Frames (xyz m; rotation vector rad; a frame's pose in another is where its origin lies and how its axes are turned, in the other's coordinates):
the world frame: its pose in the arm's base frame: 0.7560 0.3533 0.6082 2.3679 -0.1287 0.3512
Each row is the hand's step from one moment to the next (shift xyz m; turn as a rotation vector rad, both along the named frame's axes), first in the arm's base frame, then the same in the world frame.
Working: the arm's base frame: its pose in the world frame: -0.9015 0.0040 0.5036 -2.3679 0.1287 -0.3512

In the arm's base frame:
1: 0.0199 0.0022 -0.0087 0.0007 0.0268 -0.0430
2: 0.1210 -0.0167 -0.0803 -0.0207 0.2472 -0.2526
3: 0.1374 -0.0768 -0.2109 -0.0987 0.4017 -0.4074
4: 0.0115 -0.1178 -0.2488 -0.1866 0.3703 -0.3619
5: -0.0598 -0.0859 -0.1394 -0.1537 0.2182 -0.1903
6: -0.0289 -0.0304 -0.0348 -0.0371 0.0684 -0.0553
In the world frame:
1: 0.0166 -0.0111 0.0088 -0.0115 -0.0479 0.0119
2: 0.0927 -0.0636 0.0935 -0.0907 -0.3422 0.0031
3: 0.0704 -0.1084 0.2292 -0.2088 -0.5416 -0.0110
4: -0.0614 -0.0792 0.2566 -0.2801 -0.4721 -0.0402
5: -0.0980 -0.0172 0.1432 -0.2003 -0.2548 -0.0491
6: -0.0379 0.0049 0.0389 -0.0509 -0.0791 -0.0161

